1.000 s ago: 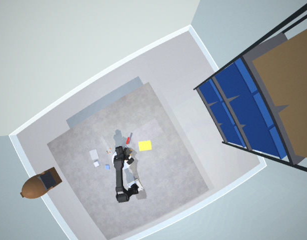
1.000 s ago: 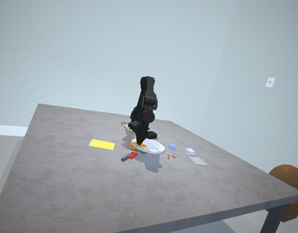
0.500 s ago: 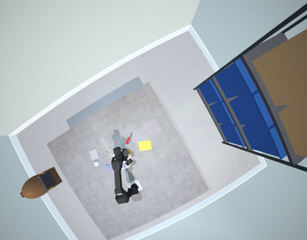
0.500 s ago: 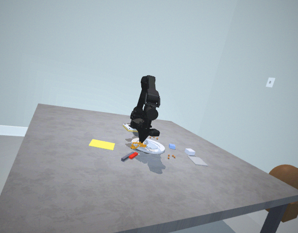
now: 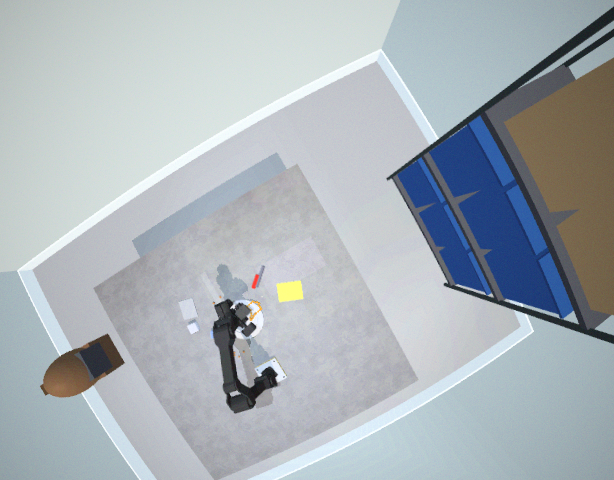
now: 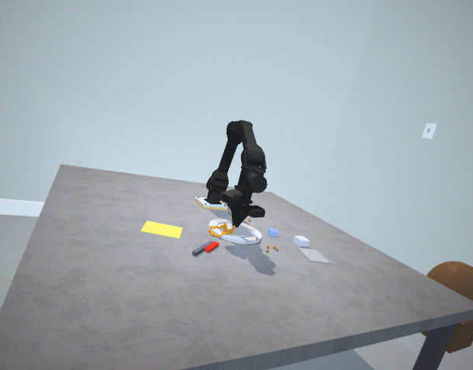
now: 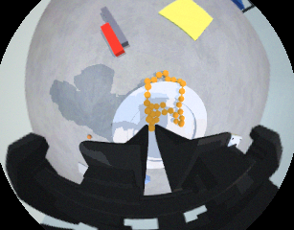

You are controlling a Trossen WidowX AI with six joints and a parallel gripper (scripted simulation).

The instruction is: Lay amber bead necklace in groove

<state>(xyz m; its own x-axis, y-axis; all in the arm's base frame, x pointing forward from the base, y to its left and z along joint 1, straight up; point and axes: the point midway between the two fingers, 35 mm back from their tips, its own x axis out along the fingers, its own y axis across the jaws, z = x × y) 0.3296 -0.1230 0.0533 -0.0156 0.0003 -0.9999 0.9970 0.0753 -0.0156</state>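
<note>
My gripper tip is now 30 mm to the right of the round white bead board, 30 mm past it and 30 mm above it. Round my gripper tip: yellow sheet 240 mm to the right, 80 mm behind, 40 mm below; blue block 200 mm to the left, 30 mm below; grey tool 160 mm to the right, 70 mm ahead, 30 mm below.
</note>
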